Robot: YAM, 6 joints.
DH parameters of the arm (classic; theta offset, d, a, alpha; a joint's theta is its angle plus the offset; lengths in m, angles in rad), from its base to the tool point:
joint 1: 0 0.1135 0.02 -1.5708
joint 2: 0 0 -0.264 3.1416
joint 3: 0.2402 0 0.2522 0
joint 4: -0.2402 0 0.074 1.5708
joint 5: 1.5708 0 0 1.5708
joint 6: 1.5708 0.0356 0 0
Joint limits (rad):
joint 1: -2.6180..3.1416
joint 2: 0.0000..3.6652
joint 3: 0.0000..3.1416
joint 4: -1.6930..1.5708
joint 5: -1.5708..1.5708
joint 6: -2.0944..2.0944
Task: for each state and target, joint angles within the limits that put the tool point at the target. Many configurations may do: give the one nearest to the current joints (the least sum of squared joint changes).
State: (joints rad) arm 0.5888 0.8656 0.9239 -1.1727 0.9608 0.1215
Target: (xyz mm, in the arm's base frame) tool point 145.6 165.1 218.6
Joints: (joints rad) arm 0.9734 1.3486 0.8828 -0.9931 0.8833 0.1215
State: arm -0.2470 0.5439 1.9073 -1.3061 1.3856 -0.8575
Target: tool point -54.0 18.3 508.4
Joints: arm -0.9360 0.6766 1.7975 -1.3157 1.1592 -0.8575
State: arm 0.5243 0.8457 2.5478 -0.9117 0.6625 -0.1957
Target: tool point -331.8 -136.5 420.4
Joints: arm 0.3288 0.2375 2.4112 -1.3173 0.6680 -0.1957
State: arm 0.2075 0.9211 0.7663 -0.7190 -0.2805 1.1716
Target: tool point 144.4 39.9 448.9
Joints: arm 0.2042 0.8292 1.2420 -0.5287 -0.2788 1.1716
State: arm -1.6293 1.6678 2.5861 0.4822 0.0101 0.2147
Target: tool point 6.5 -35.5 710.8
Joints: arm -1.5163 1.2647 2.2411 0.5223 -0.1283 0.2147
